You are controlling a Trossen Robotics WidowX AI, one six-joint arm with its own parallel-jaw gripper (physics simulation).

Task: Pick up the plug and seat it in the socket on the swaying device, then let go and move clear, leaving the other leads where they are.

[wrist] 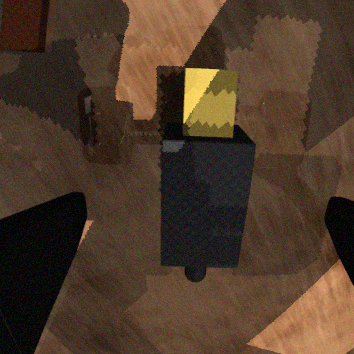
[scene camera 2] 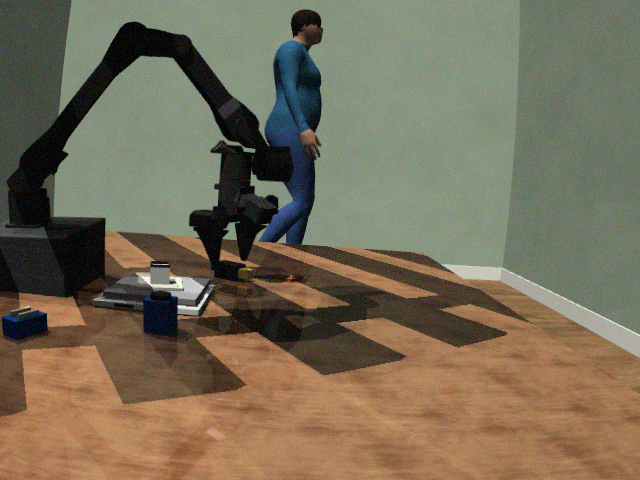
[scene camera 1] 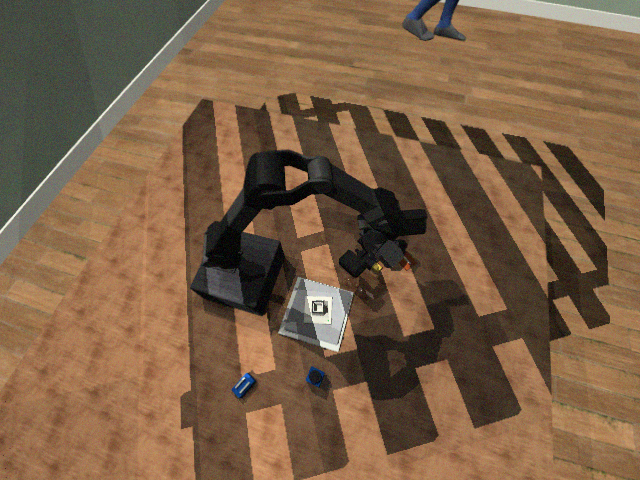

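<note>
The plug, a dark block with a yellow tip [scene camera 1: 377, 267] [scene camera 2: 245, 273] [wrist: 210, 102], lies on the table; the gripper partly covers it in the first scene view. In the wrist view its dark body [wrist: 205, 205] lies between the fingers, with a gap on each side and the yellow tip pointing up the view. My gripper [scene camera 1: 369, 264] [scene camera 2: 229, 263] [wrist: 209, 207] is open, points down and is low over the plug. The device [scene camera 1: 338, 310] [scene camera 2: 124, 290] is a grey and white slab beside the base. Its raised pale socket [scene camera 1: 318, 307] [scene camera 2: 159, 273] opens upward.
An orange block [scene camera 1: 407, 266] [scene camera 2: 292, 277] [wrist: 22, 25] lies beyond the plug's yellow tip. A blue block with pale strips [scene camera 1: 243, 385] [scene camera 2: 24, 325] and a blue block with a round black top [scene camera 1: 315, 377] [scene camera 2: 160, 316] are in front of the device. A person [scene camera 2: 297, 108] stands behind the table.
</note>
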